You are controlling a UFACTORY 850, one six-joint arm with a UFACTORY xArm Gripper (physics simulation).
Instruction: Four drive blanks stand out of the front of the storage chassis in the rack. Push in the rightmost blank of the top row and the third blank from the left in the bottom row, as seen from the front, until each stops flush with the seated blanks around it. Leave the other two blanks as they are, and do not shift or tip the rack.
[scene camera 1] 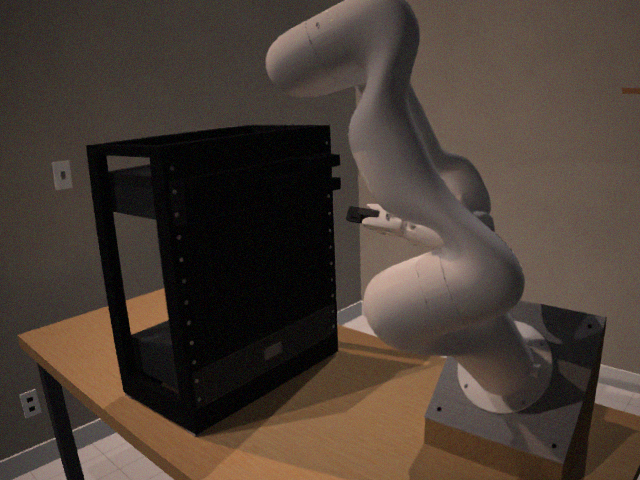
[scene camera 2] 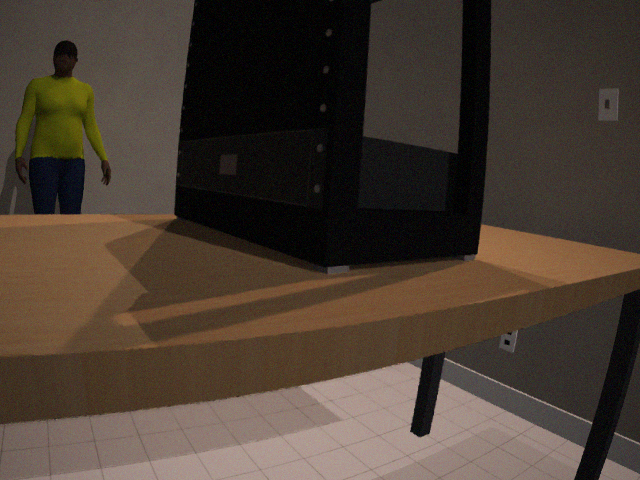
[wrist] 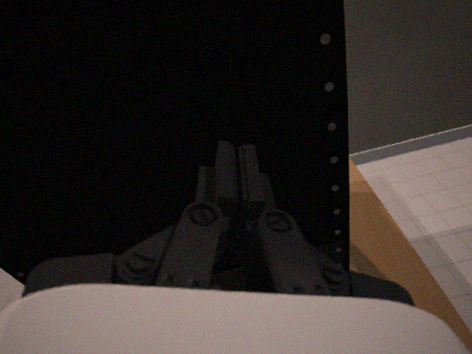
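The black rack (scene camera 1: 170,289) (scene camera 2: 345,155) (wrist: 341,107) stands upright on the table. Two dark blocks, an upper one (scene camera 1: 334,159) and a lower one (scene camera 1: 334,183), stick out at the far upper edge of its front in scene camera 1; I cannot tell whether they are blanks. The chassis front and its blanks are too dark to make out. A dark box side (scene camera 1: 131,192) shows through the rack's open side near the top. My gripper (scene camera 1: 352,214) (wrist: 230,168) is shut and empty, in front of the rack's far edge, below the lower block, with a visible gap in scene camera 1.
The wooden table (scene camera 1: 320,434) (scene camera 2: 248,330) (wrist: 372,220) carries the rack and the arm's base plate (scene camera 1: 491,434). A lower panel (scene camera 1: 232,364) (scene camera 2: 268,165) with a pale label crosses the rack's bottom. A person (scene camera 2: 59,118) in a yellow top stands beyond the table.
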